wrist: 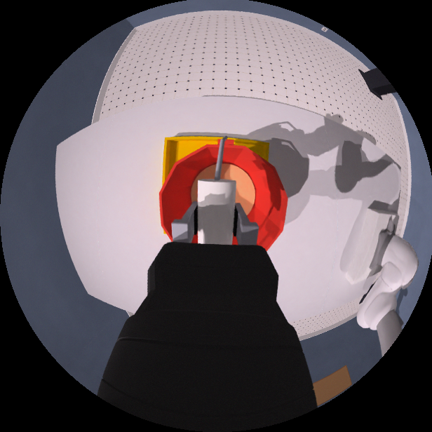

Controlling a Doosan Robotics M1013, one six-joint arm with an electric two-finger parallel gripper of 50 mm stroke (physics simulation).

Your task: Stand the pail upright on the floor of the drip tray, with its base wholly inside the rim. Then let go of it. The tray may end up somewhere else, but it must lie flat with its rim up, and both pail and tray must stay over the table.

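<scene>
Looking at the picture, I find my gripper there, and with it a red pail and a yellow drip tray.
</scene>
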